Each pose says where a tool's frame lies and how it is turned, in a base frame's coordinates. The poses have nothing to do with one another.
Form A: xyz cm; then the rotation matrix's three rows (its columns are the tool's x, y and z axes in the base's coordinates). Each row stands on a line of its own.
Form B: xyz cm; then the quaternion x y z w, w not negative. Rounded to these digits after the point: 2 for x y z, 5 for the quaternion. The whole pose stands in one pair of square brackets.
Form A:
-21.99, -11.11, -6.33
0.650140, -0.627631, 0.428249
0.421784, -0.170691, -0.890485
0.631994, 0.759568, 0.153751
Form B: [-21.99, -11.11, -6.33, 0.64558, -0.07971, 0.41058, 0.63898]
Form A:
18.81, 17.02, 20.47
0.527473, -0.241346, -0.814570
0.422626, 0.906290, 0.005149
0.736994, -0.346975, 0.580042
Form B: [18.81, 17.02, 20.47, -0.10142, -0.44687, 0.19123, 0.86802]
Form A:
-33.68, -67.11, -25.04
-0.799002, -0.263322, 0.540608
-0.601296, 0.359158, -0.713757
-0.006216, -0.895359, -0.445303
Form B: [-33.68, -67.11, -25.04, -0.26793, 0.80676, -0.49863, 0.16945]
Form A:
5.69, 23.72, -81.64
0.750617, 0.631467, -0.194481
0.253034, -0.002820, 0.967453
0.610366, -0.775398, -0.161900
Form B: [5.69, 23.72, -81.64, -0.69198, -0.31956, -0.15025, 0.62966]
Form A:
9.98, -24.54, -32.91
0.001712, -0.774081, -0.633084
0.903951, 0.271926, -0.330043
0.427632, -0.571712, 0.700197
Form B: [9.98, -24.54, -32.91, -0.08601, -0.37750, 0.59719, 0.70247]
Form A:
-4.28, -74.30, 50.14
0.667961, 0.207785, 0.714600
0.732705, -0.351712, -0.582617
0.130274, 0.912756, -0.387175
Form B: [-4.28, -74.30, 50.14, 0.77570, 0.30311, 0.27229, 0.48194]
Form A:
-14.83, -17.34, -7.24
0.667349, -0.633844, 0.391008
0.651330, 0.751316, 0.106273
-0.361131, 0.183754, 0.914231
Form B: [-14.83, -17.34, -7.24, 0.02122, 0.20600, 0.35198, 0.91281]
